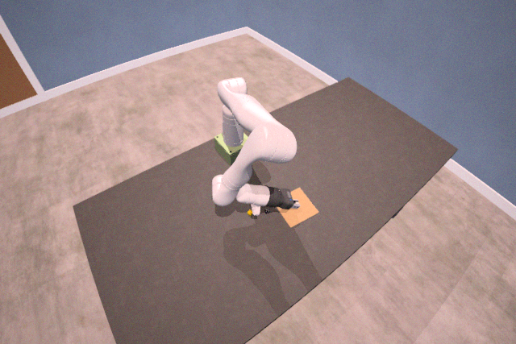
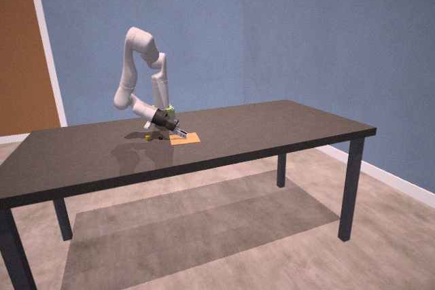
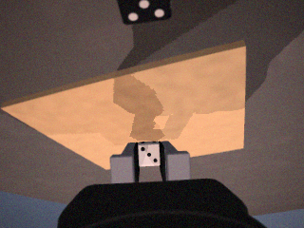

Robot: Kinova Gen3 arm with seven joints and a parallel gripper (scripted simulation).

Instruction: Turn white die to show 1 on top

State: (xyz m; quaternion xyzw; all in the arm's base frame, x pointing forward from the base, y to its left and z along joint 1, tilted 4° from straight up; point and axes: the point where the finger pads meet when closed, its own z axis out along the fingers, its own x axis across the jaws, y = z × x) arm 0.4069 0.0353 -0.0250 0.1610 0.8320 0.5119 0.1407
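My hand is 10 mm to the right of the orange mat and 20 mm above it. From my hand the other things lie so: white die (10 mm to the left, 10 mm below); then black die (50 mm behind, 100 mm to the right, 20 mm below); then yellow die (80 mm behind, 170 mm to the right, 20 mm below).
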